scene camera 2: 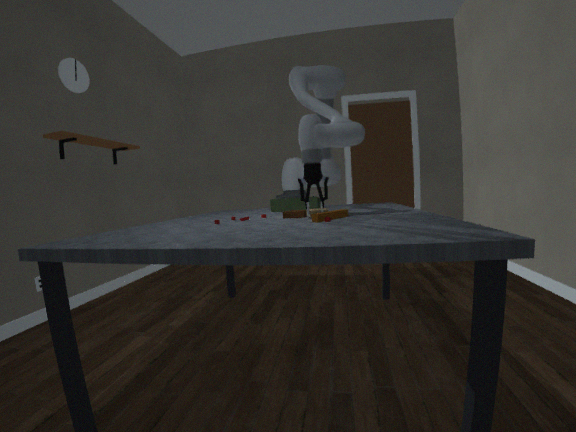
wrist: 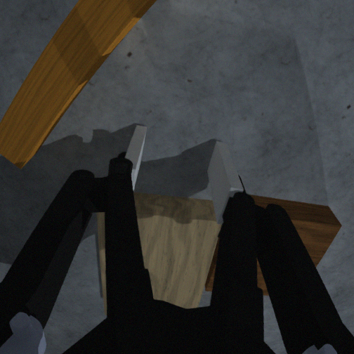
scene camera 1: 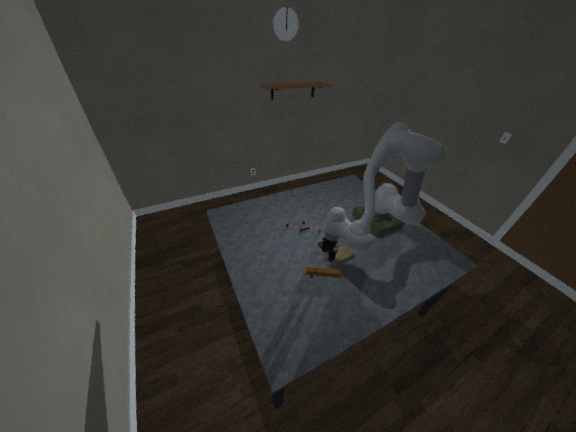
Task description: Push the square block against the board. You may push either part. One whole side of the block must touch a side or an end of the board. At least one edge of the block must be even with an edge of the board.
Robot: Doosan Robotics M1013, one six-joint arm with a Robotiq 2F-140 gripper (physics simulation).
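Places are measured from the arm's base along level axes (x ahead, y left, z up), in centimetres.
Pixels of known places: gripper, between the fingertips: (scene camera 1: 326, 261); arm's base, origin of its link: (scene camera 2: 294, 198) (scene camera 1: 376, 213).
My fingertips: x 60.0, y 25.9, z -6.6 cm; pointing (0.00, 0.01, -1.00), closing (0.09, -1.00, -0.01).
For each thing: its top centre in the pictures, then the offset to it from my fingertips.
- pale wood board, centre of its top: (scene camera 2: 317, 209) (scene camera 1: 341, 253) dx -12.4, dy -1.5, dz +2.3 cm
- dark brown square block, centre of its top: (scene camera 2: 294, 210) (scene camera 1: 328, 244) dx -7.1, dy -11.3, dz +2.3 cm
- orange-brown wooden bar, centre of its top: (scene camera 2: 330, 211) (scene camera 1: 323, 270) dx +6.6, dy +7.9, dz +2.4 cm
- red piece, centre of its top: (scene camera 2: 327, 217) (scene camera 1: 311, 275) dx +14.7, dy +7.7, dz +0.9 cm
The pale wood board (scene camera 1: 345, 254) (scene camera 2: 319, 210) (wrist: 175, 260) lies flat on the table, partly under my gripper. The dark brown square block (scene camera 1: 321, 245) (scene camera 2: 294, 214) (wrist: 311, 225) lies beside it, on the board's right in the wrist view. Their facing sides come close at the near end there; my right finger hides the rest, so I cannot tell if whole sides touch. Their far edges look roughly in line, but how even is unclear. My gripper (scene camera 1: 332, 259) (scene camera 2: 315, 206) (wrist: 178, 149) is part open and empty, its fingertips at the board's far edge.
An orange-brown wooden bar (scene camera 1: 323, 272) (scene camera 2: 330, 215) (wrist: 75, 65) lies beyond the fingertips, with a red piece (scene camera 1: 311, 275) (scene camera 2: 327, 219) beside it. Several small red pieces (scene camera 1: 304, 229) (scene camera 2: 244, 218) lie to the left in both scene views. A green base (scene camera 1: 387, 228) (scene camera 2: 287, 205) is by the arm's foot.
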